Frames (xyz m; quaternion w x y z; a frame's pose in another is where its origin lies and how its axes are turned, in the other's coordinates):
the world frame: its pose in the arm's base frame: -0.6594 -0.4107 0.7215 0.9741 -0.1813 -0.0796 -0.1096
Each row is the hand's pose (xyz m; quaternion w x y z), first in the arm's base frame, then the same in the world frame.
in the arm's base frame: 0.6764 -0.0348 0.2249 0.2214 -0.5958 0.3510 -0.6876
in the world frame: 1.1206 0.8326 -0.4724 0.3711 -0.6334 0.4189 -0.5344
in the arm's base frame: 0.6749 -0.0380 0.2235 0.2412 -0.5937 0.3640 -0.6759
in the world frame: 1.1195 0.8298 -0.4747 0.3877 -0.6283 0.4312 -0.5187
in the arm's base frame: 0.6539 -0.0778 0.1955 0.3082 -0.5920 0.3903 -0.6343
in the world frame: 1.1012 0.7979 -0.5128 0.4460 -0.6140 0.4548 -0.4662
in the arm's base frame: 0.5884 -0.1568 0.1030 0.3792 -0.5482 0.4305 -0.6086
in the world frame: 1.0346 0.7412 -0.6198 0.5012 -0.5608 0.4998 -0.4296
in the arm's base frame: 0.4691 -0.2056 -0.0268 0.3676 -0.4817 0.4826 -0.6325
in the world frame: 0.9035 0.7114 -0.7438 0.4763 -0.5058 0.5612 -0.4499
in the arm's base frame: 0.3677 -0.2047 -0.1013 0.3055 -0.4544 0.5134 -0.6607
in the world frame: 0.7911 0.7127 -0.8004 0.4115 -0.4961 0.5944 -0.4809
